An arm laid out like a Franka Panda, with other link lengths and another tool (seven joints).
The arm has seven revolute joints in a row. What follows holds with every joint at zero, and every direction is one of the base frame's. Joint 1 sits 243.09 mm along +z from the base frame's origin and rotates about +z. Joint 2 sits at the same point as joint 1 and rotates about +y. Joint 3 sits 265.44 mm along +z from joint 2 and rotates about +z. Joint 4 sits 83.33 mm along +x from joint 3 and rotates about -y. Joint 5 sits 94.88 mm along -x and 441.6 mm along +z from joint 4 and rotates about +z. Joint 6 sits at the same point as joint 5 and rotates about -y. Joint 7 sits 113.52 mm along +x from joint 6 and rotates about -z. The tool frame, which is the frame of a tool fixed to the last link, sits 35 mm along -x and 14 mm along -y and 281.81 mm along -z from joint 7; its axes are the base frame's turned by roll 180, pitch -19.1 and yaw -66 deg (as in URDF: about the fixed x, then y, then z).
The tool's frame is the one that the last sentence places.
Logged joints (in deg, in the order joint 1, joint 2, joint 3, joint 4, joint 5, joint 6, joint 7), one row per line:
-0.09, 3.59, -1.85, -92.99, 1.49, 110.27, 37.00
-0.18, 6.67, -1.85, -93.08, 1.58, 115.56, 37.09
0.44, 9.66, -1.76, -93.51, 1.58, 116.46, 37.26
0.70, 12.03, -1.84, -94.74, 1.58, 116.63, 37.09
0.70, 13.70, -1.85, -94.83, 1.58, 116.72, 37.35
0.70, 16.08, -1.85, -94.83, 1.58, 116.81, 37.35
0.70, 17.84, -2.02, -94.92, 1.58, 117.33, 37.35
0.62, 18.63, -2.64, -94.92, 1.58, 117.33, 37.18
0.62, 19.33, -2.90, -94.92, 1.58, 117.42, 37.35
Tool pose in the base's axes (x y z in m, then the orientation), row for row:
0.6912, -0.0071, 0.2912, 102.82, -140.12, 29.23
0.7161, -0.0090, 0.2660, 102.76, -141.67, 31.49
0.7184, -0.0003, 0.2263, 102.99, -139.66, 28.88
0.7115, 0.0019, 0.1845, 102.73, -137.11, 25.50
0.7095, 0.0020, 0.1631, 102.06, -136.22, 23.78
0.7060, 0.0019, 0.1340, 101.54, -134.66, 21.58
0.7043, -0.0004, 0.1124, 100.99, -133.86, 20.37
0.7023, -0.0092, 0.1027, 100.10, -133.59, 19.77
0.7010, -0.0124, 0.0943, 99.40, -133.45, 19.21
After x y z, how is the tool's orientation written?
As a rotation vector, in degrees.
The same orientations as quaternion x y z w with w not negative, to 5 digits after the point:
0.58310, -0.79463, 0.16577, 0.03282
0.57777, -0.79654, 0.17705, 0.01898
0.58508, -0.79340, 0.16407, 0.03565
0.59204, -0.79018, 0.14696, 0.05919
0.59234, -0.79060, 0.13802, 0.07093
0.59494, -0.78899, 0.12644, 0.08692
0.59508, -0.78876, 0.12003, 0.09658
0.59227, -0.79043, 0.11698, 0.10367
0.58989, -0.79196, 0.11400, 0.10881

